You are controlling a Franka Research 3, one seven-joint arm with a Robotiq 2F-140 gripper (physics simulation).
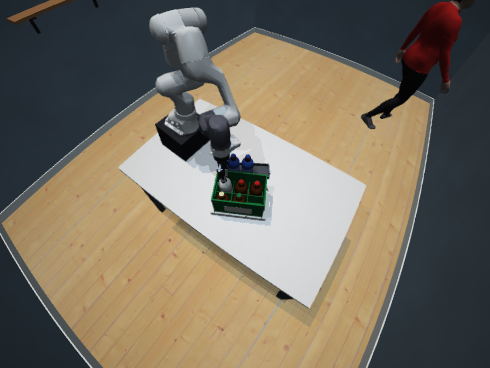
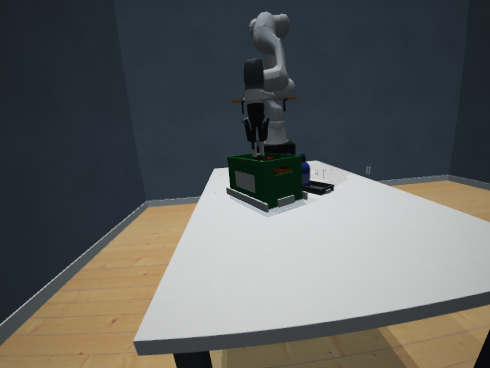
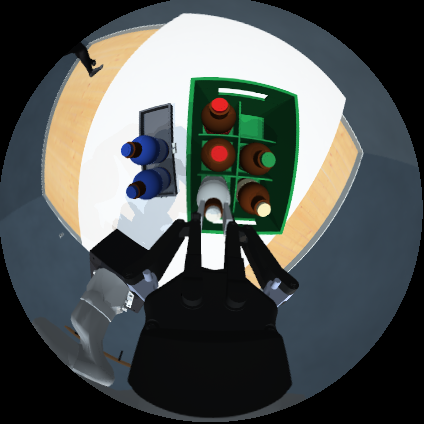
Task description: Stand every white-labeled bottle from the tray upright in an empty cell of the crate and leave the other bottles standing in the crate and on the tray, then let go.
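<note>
The white-labeled bottle (image 1: 225,185) (image 3: 213,189) has a white body and a pale cap. It is about upright in a corner cell of the green crate (image 1: 264,201) (image 2: 265,184) (image 3: 298,130); whether its base touches the crate floor is hidden. My gripper (image 1: 223,179) (image 2: 258,154) (image 3: 213,208) is shut on its neck. Two brown bottles with red caps (image 3: 219,153) (image 3: 219,112), one with a green cap (image 3: 257,159) and one with a cream cap (image 3: 254,197) stand in other cells. One cell, beside the farther red-capped bottle, is empty.
Two blue bottles (image 3: 144,150) (image 3: 146,184) stand on the dark tray (image 1: 269,172) (image 2: 320,187) (image 3: 156,121) beside the crate. Low grey rails (image 2: 247,199) lie along the crate's base. A person in red (image 1: 432,40) is on the floor away from the table.
</note>
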